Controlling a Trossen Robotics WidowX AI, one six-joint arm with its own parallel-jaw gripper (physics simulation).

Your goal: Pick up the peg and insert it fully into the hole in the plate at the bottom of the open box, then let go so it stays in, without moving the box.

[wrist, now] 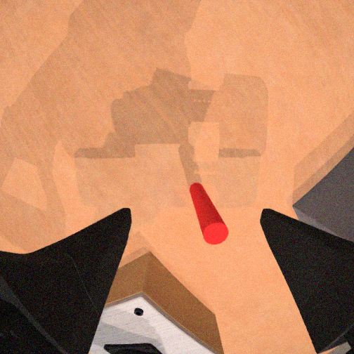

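The red peg [207, 212] stands upright on the table, with its round top toward the camera. My gripper [197, 215] is open and empty. Its two black fingertips are wide apart, one on each side of the peg, and neither touches it. The peg is a little nearer the right fingertip in the view. A grey outer wall of the box [330, 195] shows at the right edge, partly behind the right finger. The plate and its hole do not show.
A block with brown sides and a light metal top [134, 327] stands at the bottom, partly behind the left finger. Shadows of the arm fall across the orange table top [260, 280].
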